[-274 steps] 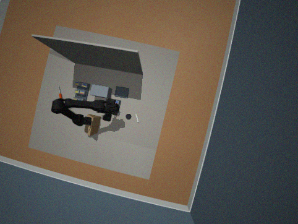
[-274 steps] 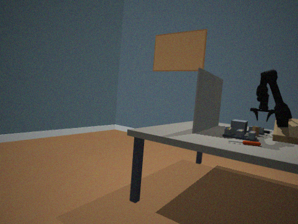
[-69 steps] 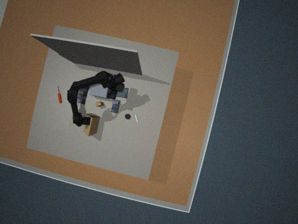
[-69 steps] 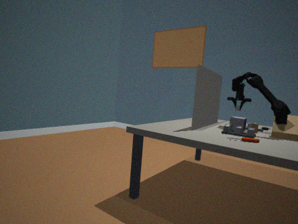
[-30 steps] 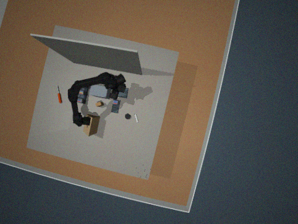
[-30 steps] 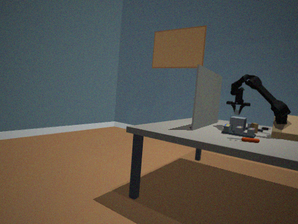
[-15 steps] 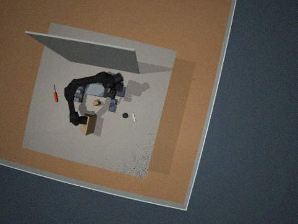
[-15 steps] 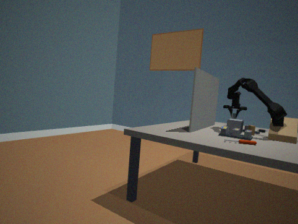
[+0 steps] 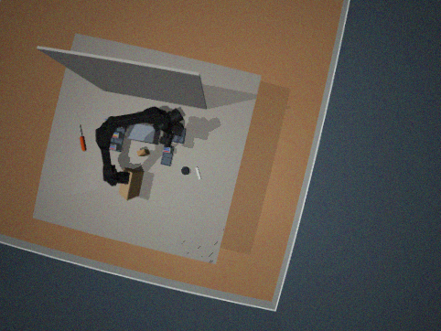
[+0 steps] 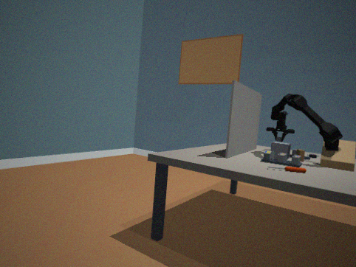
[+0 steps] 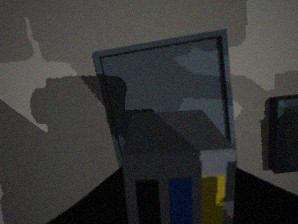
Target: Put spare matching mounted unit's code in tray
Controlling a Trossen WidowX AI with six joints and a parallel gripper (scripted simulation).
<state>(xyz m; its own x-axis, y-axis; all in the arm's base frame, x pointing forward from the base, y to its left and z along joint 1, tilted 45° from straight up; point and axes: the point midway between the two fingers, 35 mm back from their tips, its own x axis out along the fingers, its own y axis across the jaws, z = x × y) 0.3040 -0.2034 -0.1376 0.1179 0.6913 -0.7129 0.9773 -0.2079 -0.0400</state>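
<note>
Right now the tray is 10 mm behind my gripper tip, 10 mm to the left of it and 90 mm below it. Also, from my gripper tip: grey mounted unit: 20 mm behind, 200 mm to the left, 40 mm below; grey spare: 20 mm above; brown block: 140 mm behind, 190 mm to the left, 50 mm below.
</note>
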